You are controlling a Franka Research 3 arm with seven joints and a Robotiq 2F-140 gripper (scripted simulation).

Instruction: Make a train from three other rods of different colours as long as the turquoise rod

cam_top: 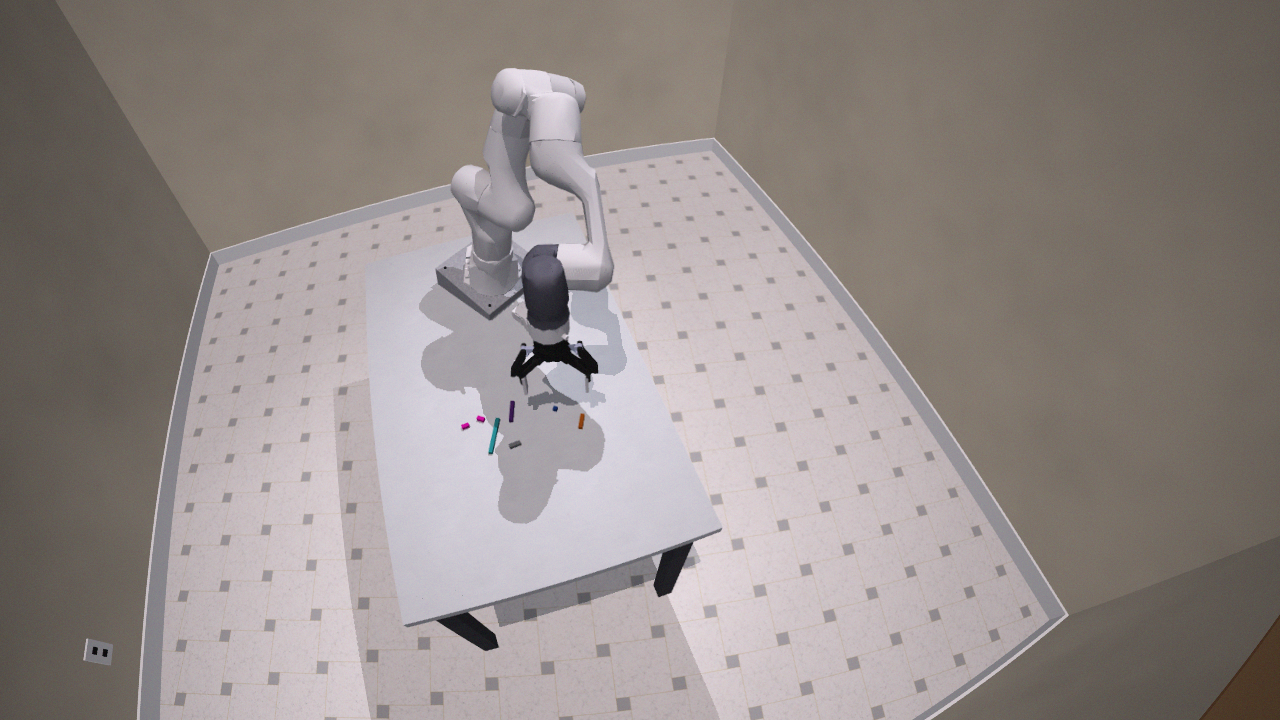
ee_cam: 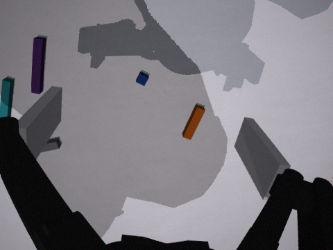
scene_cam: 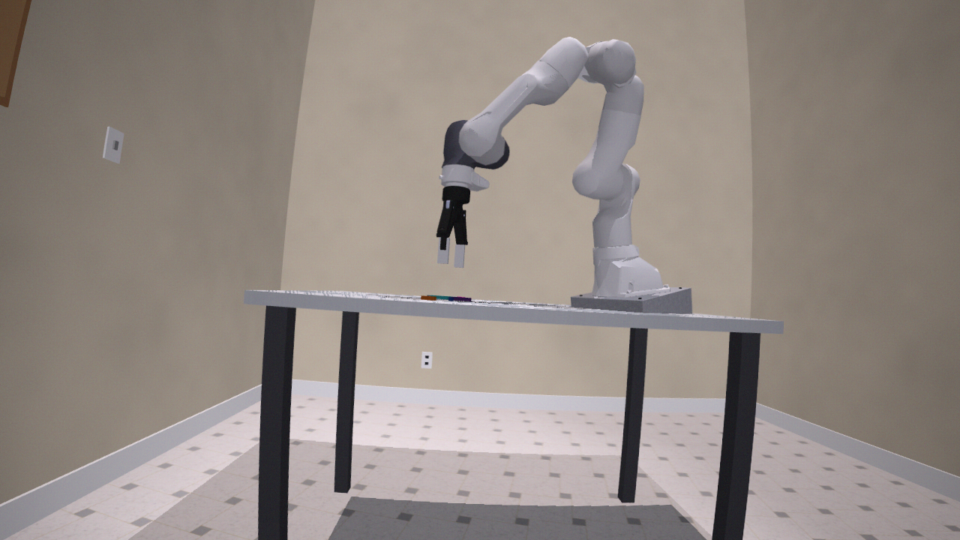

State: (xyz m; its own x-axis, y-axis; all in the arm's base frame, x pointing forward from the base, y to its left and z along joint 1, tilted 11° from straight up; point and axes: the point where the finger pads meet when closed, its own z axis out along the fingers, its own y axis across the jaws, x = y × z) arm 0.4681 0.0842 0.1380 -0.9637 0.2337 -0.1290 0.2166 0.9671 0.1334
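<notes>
Right now my hand is 100 mm above the blue rod and 10 mm to the left of it. From my hand the other things lie so: orange rod: 100 mm below, 50 mm to the left, 50 mm ahead; then grey rod: 130 mm to the right, 100 mm below, 70 mm ahead; then purple rod: 120 mm to the right, 100 mm below, 30 mm behind.
</notes>
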